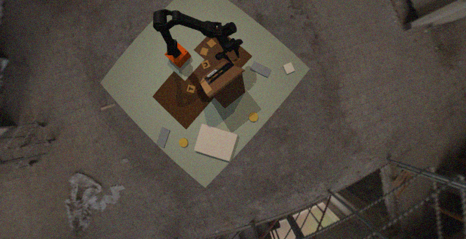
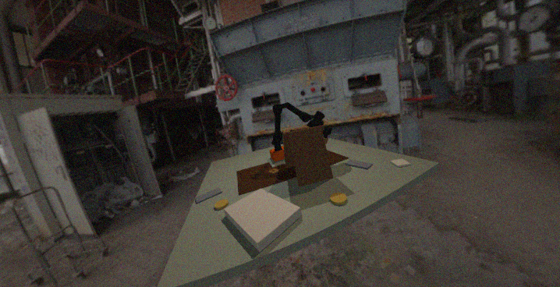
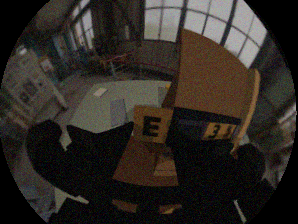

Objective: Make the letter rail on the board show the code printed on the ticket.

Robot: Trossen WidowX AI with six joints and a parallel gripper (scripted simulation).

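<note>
The white ticket lies 6 cm behind my gripper tip, 16 cm to the right of it and 9 cm below it. Also, from my gripper tip: tan tile 28 cm behind, 1 cm to the right, 16 cm below; white slab 34 cm ahead, 47 cm to the right, 14 cm below; brown mat 16 cm behind, 24 cm to the right, 16 cm below.
</note>
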